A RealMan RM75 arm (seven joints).
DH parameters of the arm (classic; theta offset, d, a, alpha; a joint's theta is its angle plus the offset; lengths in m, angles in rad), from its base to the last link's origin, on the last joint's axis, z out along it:
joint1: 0 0.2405 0 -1.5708
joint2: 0 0 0 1.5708
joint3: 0 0.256 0 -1.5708
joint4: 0 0 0 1.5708
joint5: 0 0.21 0 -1.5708
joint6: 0 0 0 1.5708
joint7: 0 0.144 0 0
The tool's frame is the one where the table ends.
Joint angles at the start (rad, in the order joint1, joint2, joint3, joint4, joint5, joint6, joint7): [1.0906 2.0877 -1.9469 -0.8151 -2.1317 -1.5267 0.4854]
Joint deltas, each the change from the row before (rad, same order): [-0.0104 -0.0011 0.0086 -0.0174 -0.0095 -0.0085 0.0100]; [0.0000 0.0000 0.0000 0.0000 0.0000 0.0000 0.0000]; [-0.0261 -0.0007 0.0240 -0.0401 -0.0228 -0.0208 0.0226]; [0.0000 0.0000 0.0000 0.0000 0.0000 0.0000 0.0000]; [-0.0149 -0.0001 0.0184 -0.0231 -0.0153 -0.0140 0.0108]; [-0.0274 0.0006 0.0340 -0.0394 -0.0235 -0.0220 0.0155]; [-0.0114 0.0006 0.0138 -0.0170 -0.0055 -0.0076 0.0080]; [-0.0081 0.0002 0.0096 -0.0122 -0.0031 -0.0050 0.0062]
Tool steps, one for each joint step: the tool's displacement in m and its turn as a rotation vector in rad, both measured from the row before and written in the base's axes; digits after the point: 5 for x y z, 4 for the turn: [-0.00009 -0.00040 0.00164 0.0059 0.0014 -0.0056]; [0.00000 0.00000 0.00000 0.0000 0.0000 0.0000]; [-0.00005 -0.00115 0.00380 0.0144 0.0055 -0.0168]; [0.00000 0.00000 0.00000 0.0000 0.0000 0.0000]; [-0.00019 -0.00015 0.00279 0.0092 0.0042 -0.0096]; [-0.00024 -0.00016 0.00483 0.0168 0.0126 -0.0184]; [-0.00070 -0.00032 0.00174 0.0073 0.0090 -0.0100]; [-0.00053 -0.00018 0.00130 0.0057 0.0068 -0.0076]
